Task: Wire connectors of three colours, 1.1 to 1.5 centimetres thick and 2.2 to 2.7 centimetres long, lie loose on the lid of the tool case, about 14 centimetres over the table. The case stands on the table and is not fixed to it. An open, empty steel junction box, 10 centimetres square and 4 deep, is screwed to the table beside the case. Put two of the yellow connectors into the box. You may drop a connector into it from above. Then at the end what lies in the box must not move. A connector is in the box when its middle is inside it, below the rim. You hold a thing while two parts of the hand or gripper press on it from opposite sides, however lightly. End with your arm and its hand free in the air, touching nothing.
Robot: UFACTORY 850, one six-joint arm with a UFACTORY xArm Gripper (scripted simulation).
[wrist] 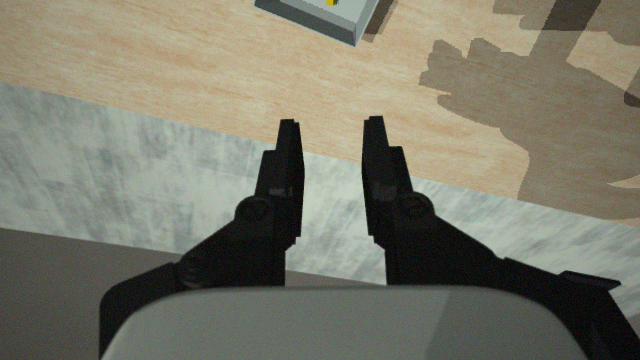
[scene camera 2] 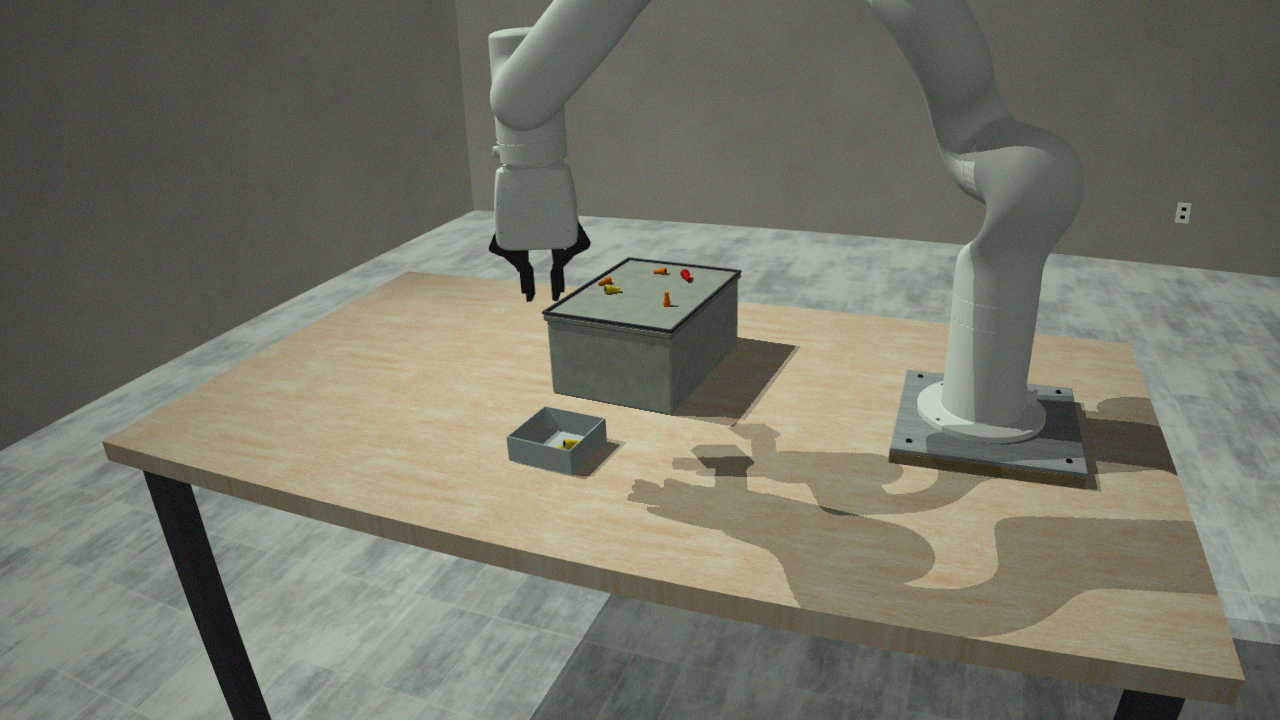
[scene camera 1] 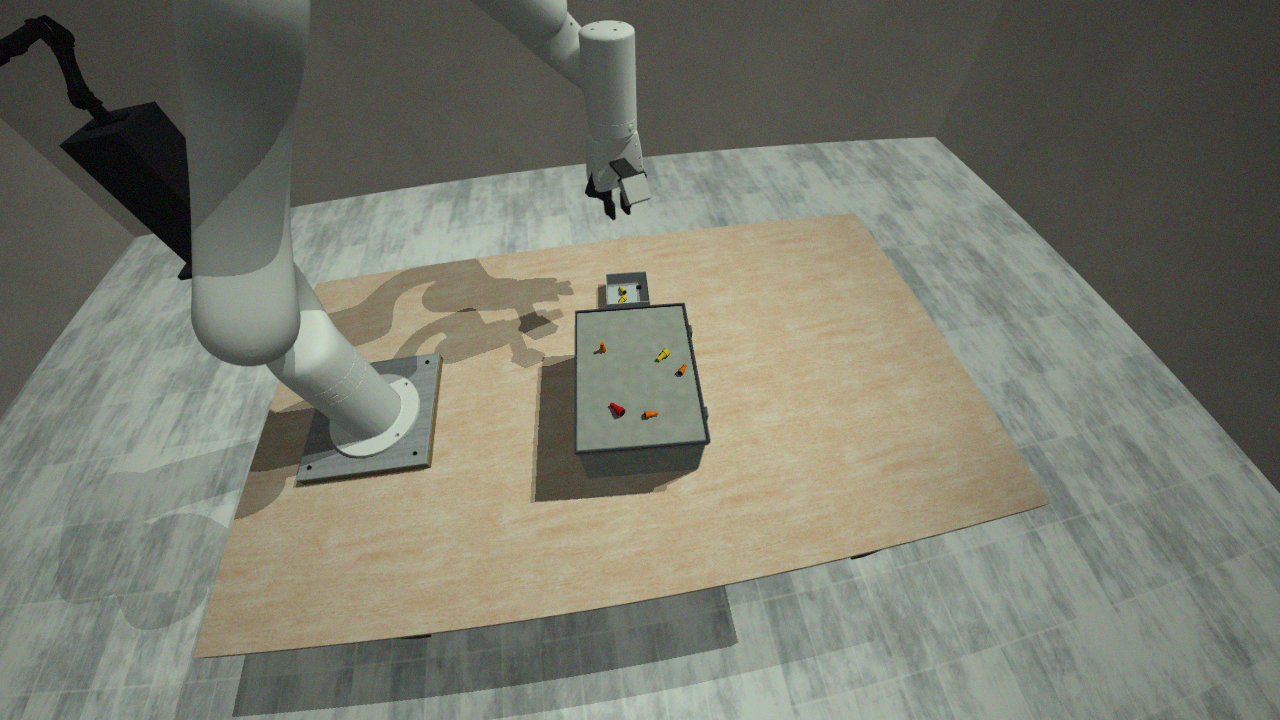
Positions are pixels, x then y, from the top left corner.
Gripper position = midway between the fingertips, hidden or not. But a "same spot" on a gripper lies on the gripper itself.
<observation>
gripper: wrist; scene camera 2 543, 298; scene camera 1
tool case: scene camera 2; scene camera 1; not seen in the wrist view (out of frame)
same spot on gripper: point(scene camera 1: 609, 206) = point(wrist: 398, 182)
same spot on tool case: point(scene camera 1: 628, 374) = point(scene camera 2: 656, 291)
</observation>
